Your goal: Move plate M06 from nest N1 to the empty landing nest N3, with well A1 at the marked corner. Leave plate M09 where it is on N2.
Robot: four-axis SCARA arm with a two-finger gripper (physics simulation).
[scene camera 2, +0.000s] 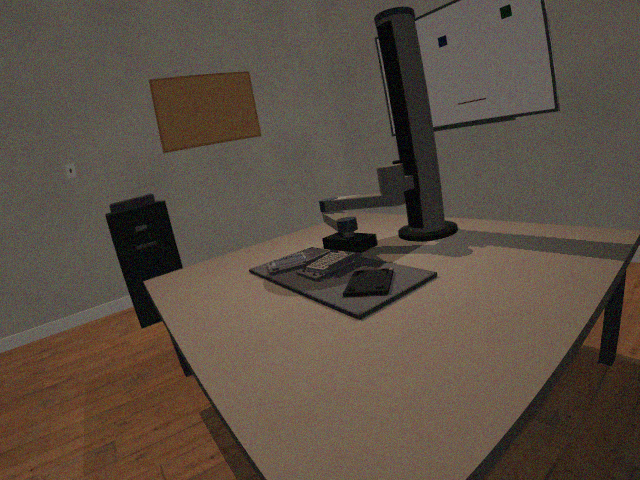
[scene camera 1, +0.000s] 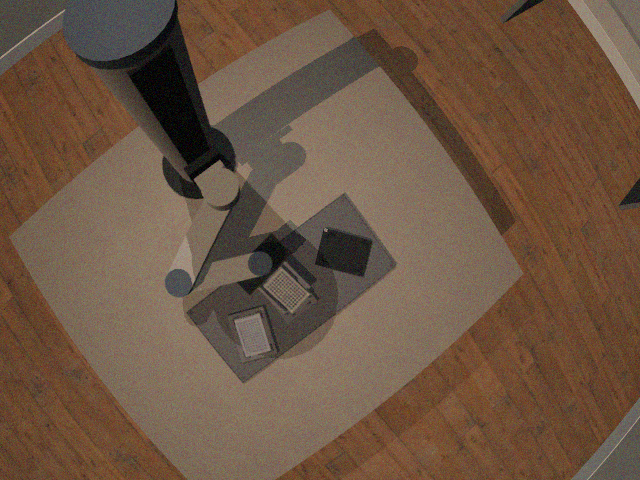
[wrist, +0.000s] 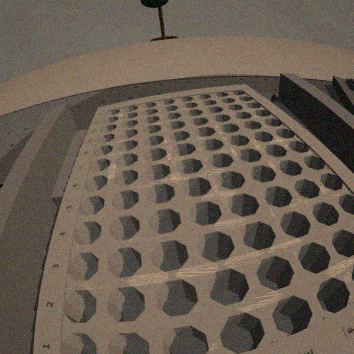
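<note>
A beige well plate [scene camera 1: 286, 290] [scene camera 2: 326, 262] [wrist: 165, 192] is at the middle nest, low over the grey deck [scene camera 1: 348, 212] [scene camera 2: 358, 308]. Its label cannot be read. My gripper [scene camera 1: 284, 287] [scene camera 2: 328, 260] [wrist: 179, 99] is shut on this plate, with a finger along each long side; the left pad touches its edge in the wrist view. Whether it still rests in its nest cannot be told. A paler plate [scene camera 1: 252, 334] [scene camera 2: 287, 262] sits on the nest at the other end. The empty black nest [scene camera 1: 343, 251] [scene camera 2: 368, 282] has a small light mark at one corner in scene camera 1.
The arm's column [scene camera 1: 155, 103] [scene camera 2: 421, 129] stands on the table [scene camera 1: 413, 310] [scene camera 2: 361, 372] behind the deck. The dark gripper body [scene camera 2: 349, 241] is beside the middle nest. A dark cabinet [scene camera 2: 144, 258] stands beyond the table.
</note>
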